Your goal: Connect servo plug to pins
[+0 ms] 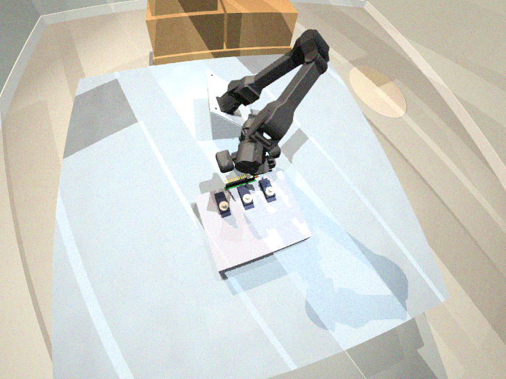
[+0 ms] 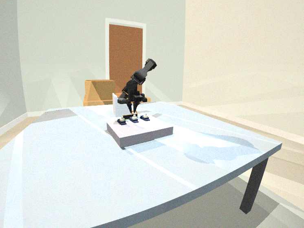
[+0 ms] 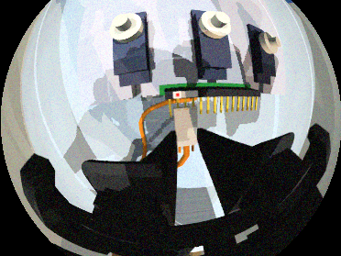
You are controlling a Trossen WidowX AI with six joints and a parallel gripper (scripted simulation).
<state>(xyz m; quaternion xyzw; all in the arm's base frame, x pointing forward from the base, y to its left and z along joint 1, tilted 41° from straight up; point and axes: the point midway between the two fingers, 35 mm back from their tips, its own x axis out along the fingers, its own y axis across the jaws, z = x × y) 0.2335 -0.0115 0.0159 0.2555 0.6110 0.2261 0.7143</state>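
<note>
The dark strip is 4 cm ahead of my gripper tip, 3 cm to the right of it and 1 cm below it. From my gripper tip the other things lie so: pale printed holder 19 cm ahead, 5 cm below, 3 cm to the right.
</note>
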